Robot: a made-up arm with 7 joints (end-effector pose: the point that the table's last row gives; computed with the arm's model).
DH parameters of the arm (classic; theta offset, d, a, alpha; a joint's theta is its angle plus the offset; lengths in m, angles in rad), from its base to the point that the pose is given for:
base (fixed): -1.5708 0 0.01 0
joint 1: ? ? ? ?
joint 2: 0 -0.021 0.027 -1.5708
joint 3: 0 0.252 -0.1 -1.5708
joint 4: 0 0.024 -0.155 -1.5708
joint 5: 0 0.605 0.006 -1.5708
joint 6: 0 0.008 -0.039 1.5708
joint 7: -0.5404 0 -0.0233 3.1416
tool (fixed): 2.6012 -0.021 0 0
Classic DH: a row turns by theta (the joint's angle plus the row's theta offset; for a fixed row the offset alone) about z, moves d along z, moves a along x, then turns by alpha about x.
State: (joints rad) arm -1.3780 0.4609 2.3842 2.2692 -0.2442 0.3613 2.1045
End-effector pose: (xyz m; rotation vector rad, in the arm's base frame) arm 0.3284 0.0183 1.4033 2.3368 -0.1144 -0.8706
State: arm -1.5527 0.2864 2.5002 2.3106 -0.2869 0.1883 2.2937
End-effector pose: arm 0.2674 0.1243 1.4136 2.4641 -0.1411 -0.7474
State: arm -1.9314 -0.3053 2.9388 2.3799 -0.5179 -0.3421 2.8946
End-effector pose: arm 0.3030 0.5699 1.1912 2.3565 0.3799 -0.4030
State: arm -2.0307 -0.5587 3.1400 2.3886 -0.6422 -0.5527 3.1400
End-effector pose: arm 0.3494 0.7086 1.0030 2.1456 0.7674 -0.4165
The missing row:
joint 1: -1.5708 0.531 0.01 1.5708
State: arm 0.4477 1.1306 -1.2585 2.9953 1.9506 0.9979 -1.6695
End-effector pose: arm 0.7317 0.2977 0.9609 0.0248 -1.3768 1.6249
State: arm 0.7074 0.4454 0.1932 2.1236 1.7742 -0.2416 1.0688
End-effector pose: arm 0.5744 0.4902 0.9295 1.8880 0.4261 -1.6929
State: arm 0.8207 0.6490 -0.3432 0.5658 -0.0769 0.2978 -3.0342
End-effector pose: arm 0.3608 0.0285 0.0716 -0.3716 -0.4306 -2.6140
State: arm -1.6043 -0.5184 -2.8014 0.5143 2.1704 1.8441 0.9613
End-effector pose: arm -0.2120 0.3853 0.0473 -0.7033 1.9887 -0.8856
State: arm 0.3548 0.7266 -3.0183 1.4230 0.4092 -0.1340 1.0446
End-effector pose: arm -0.2996 -0.1886 1.3134 1.5478 2.0217 1.0558
